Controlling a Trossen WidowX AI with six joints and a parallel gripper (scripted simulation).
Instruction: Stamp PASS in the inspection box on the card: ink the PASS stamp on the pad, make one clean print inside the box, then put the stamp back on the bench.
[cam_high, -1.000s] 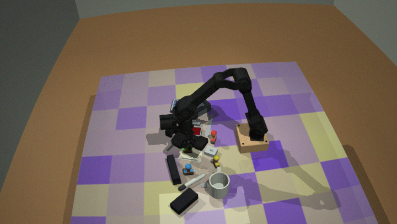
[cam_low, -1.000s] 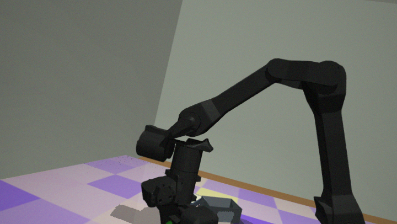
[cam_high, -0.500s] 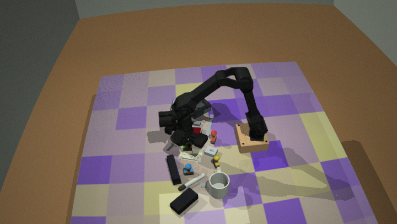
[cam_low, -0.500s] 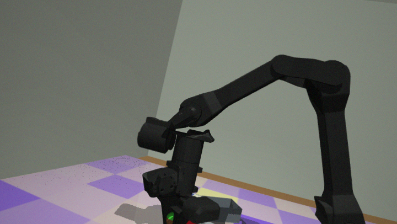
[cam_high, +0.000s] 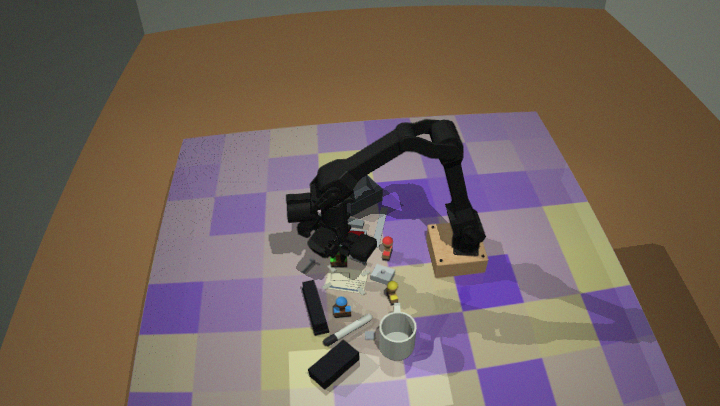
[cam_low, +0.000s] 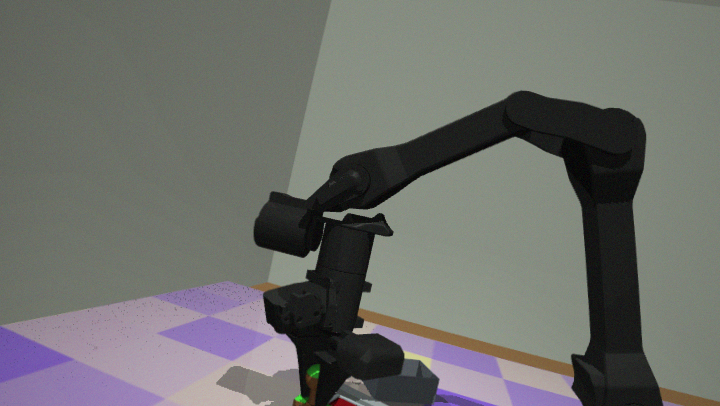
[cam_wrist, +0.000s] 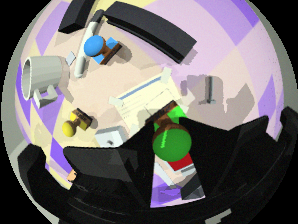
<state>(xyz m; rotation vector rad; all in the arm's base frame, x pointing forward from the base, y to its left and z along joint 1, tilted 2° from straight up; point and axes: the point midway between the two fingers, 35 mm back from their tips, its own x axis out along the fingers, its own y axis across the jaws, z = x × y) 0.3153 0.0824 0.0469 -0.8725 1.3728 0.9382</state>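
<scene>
The white card lies 70 mm below my gripper tip, 20 mm behind it and 10 mm to the left of it. Round my gripper tip: blue-knobbed stamp (110 mm to the left, 50 mm below, 20 mm behind); then small grey block (110 mm behind, 50 mm below, 10 mm to the right); then green-knobbed stamp (right at my gripper tip).
</scene>
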